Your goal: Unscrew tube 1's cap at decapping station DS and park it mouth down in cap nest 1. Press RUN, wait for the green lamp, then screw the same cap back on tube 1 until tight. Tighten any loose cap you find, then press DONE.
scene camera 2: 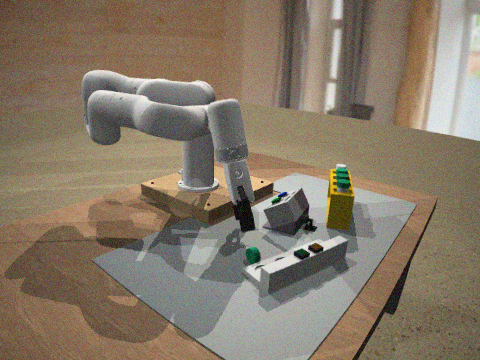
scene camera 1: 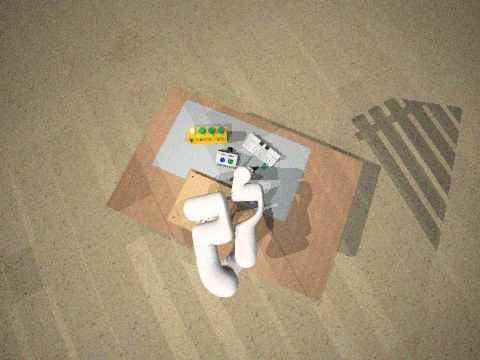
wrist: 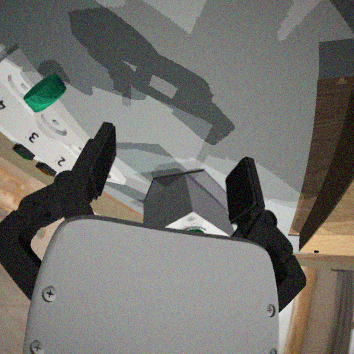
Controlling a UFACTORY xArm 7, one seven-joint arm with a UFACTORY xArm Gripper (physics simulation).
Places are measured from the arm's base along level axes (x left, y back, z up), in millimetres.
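Pixels of known places: gripper, fingertip midpoint: (scene camera 2: 245, 224) (wrist: 177, 152); arm's base, origin of the base link: (scene camera 2: 198, 185).
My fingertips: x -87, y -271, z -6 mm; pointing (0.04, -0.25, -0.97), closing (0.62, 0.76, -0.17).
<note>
For each thing: its top centre in the pictures, then the offset to it from my fingertips. "*": a spot on its surface instead.
- loose green cap, middle of its top: (wrist: 30, 105) (scene camera 2: 253, 248) (scene camera 1: 264, 164) dx -79, dy -94, dz +7 mm
- white numbered nest strip, surface spot: (wrist: 15, 107) * dx -90, dy -169, dz -9 mm
- yellow rack, middle of its top: (scene camera 2: 341, 178) (scene camera 1: 206, 131) dx +288, dy -100, dz +76 mm
- grey button box, middle of its top: (wrist: 184, 252) (scene camera 2: 288, 192) (scene camera 1: 226, 155) dx +127, dy -32, dz +57 mm
- small black fixture, surface spot: (scene camera 2: 310, 226) (scene camera 1: 230, 149) * dx +142, dy -98, dz -21 mm
- dark green square, surface spot: (wrist: 23, 151) (scene camera 2: 296, 251) * dx -51, dy -180, dz +23 mm
- amber-brown square, surface spot: (wrist: 46, 168) (scene camera 2: 310, 246) * dx -13, dy -188, dz +23 mm
A loose green cap (scene camera 1: 264, 165) (scene camera 2: 253, 255) (wrist: 45, 93) is on its edge at the "4" end of the white numbered nest strip (scene camera 2: 305, 265) (wrist: 15, 107). The yellow rack (scene camera 1: 207, 140) (scene camera 2: 340, 210) holds several tubes with green tops and one with a white top; white shows below the nearest green top in scene camera 2. The grey button box (scene camera 1: 227, 158) (scene camera 2: 286, 212) (wrist: 167, 200) has a blue and a green button. My gripper (scene camera 2: 246, 227) (wrist: 177, 152) is open and empty above the mat, between the box and the arm's base side. Tube and nest numbers are partly hidden.
A small black fixture (scene camera 1: 230, 149) (scene camera 2: 310, 226) stands beside the button box. The nest strip carries a dark green square (scene camera 2: 301, 253) (wrist: 23, 151) and an amber-brown square (scene camera 2: 315, 247) (wrist: 46, 168), both dim. The arm stands on a wooden base board (scene camera 1: 186, 192) (scene camera 2: 172, 200).
</note>
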